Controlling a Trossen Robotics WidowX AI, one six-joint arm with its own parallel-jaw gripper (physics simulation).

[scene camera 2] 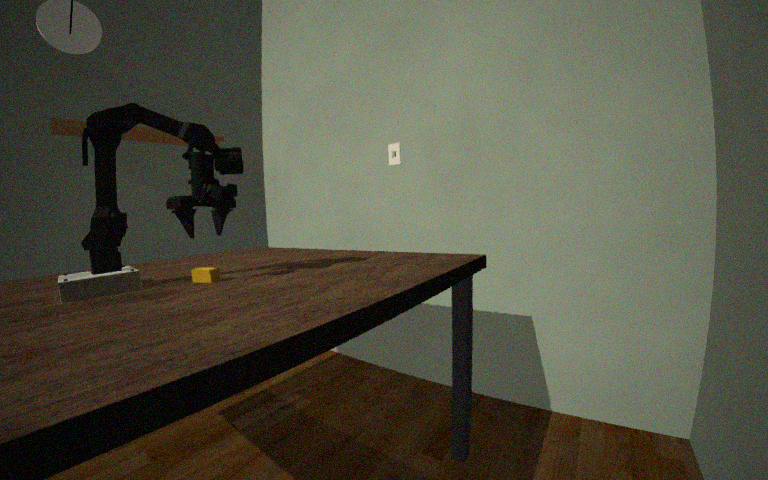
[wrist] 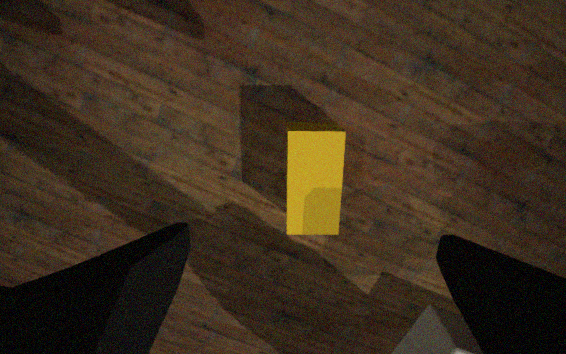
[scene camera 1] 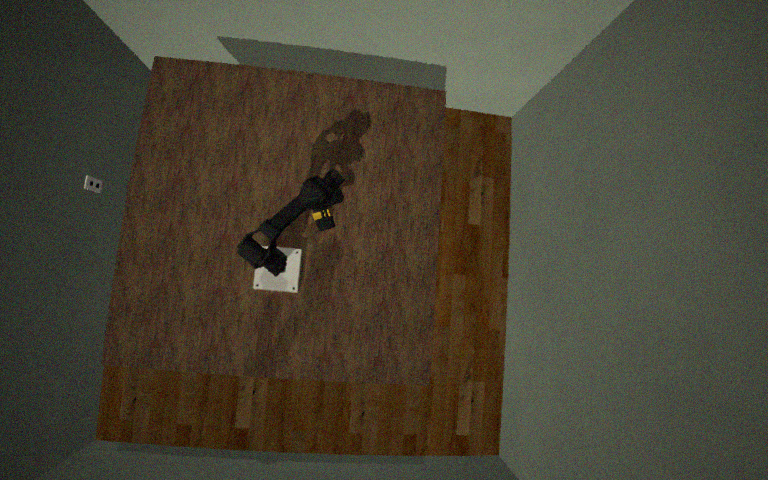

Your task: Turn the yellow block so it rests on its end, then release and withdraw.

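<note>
The yellow block lies flat on its long side on the wooden table. In the overhead view the yellow block is partly hidden by the arm's dark parts. My gripper is open and points down, well above the block. In the wrist view the block shows between the two fingers sideways and a little beyond their tips, its long side running up and down the view. A shadow falls on the block's near corner. In the overhead view the fingers are hard to make out.
The table carries the arm's white base plate, which stands near the block. The table's dark edge runs along the near side in the second scene view. Shadows of the arm fall across the table top.
</note>
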